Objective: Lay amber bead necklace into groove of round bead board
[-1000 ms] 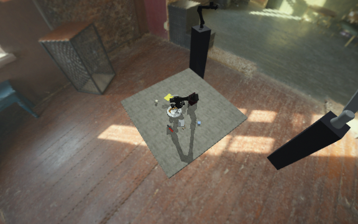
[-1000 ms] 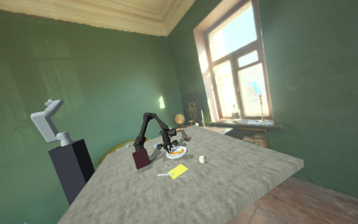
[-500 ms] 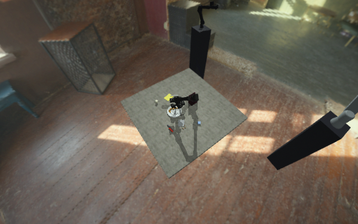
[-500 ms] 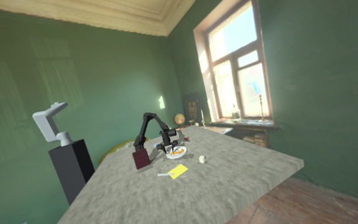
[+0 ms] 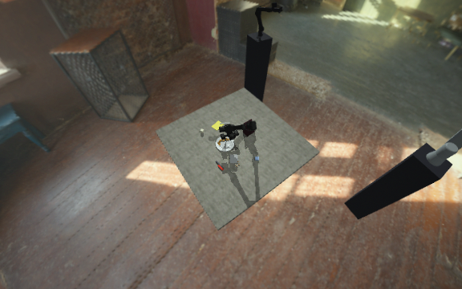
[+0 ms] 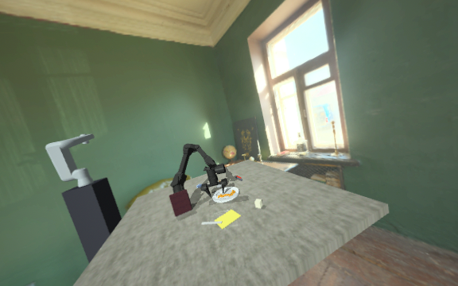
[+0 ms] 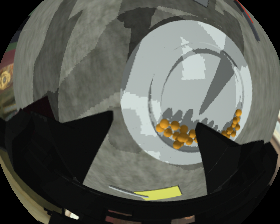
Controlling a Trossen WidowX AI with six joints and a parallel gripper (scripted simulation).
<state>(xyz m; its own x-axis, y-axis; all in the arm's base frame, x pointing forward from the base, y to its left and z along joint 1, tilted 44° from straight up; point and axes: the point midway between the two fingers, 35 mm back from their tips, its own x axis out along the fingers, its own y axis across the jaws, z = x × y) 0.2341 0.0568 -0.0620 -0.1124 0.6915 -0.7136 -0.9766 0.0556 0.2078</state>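
The board lies 6 cm ahead of my gripper tip, 2 cm below it and 1 cm to the left of it. Also, from my gripper tip: grey square: 22 cm to the left, 7 cm ahead, 2 cm below; white stick: 24 cm to the right, 7 cm behind, 2 cm below; yellow card: 26 cm to the right, 2 cm below, 1 cm ahead.
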